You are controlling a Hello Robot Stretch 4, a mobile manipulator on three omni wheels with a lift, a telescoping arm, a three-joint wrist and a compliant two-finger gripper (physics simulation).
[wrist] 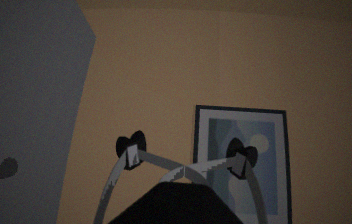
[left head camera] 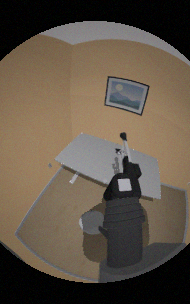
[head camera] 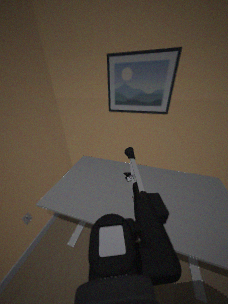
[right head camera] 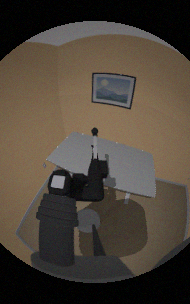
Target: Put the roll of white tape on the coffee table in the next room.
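Pixels of known places: gripper, fingertip midpoint: point(wrist: 186, 147) point(left head camera: 119, 140) point(head camera: 127, 161) point(right head camera: 93, 136); robot's base at its link origin: point(left head camera: 91, 221) point(right head camera: 86, 219).
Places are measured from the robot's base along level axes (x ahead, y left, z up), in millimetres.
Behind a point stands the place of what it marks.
The roll of white tape cannot be made out in these views, and a coffee table cannot be identified. My gripper point(head camera: 129, 165) @[x 483, y -88, z 1248 mm] point(left head camera: 121, 143) @[x 483, y -88, z 1248 mm] point(wrist: 186, 147) @[x 483, y -88, z 1248 mm] is open, with its two dark fingertips wide apart and no object between them in the wrist view. It is above a light grey table point(head camera: 95, 185) @[x 901, y 115, z 692 mm] point(left head camera: 82, 152) @[x 906, y 197, z 692 mm] point(right head camera: 70, 150) @[x 918, y 231, z 692 mm] and points towards the wall. The tabletop also shows at the left of the wrist view point(wrist: 40, 100). My arm and wrist hide part of the table in the head views.
A framed landscape picture point(head camera: 142, 82) @[x 1196, y -337, z 1523 mm] point(left head camera: 126, 95) @[x 1201, y -323, z 1488 mm] point(right head camera: 113, 91) @[x 1197, y -333, z 1469 mm] point(wrist: 270, 165) @[x 1208, y -305, z 1633 mm] hangs on the tan wall behind the table. A pale round object point(left head camera: 92, 222) @[x -4, y 1, z 187 mm] point(right head camera: 89, 220) @[x -2, y -47, z 187 mm] is below the table's near edge. A wall outlet point(head camera: 27, 218) @[x 844, y 812, z 374 mm] is at the left.
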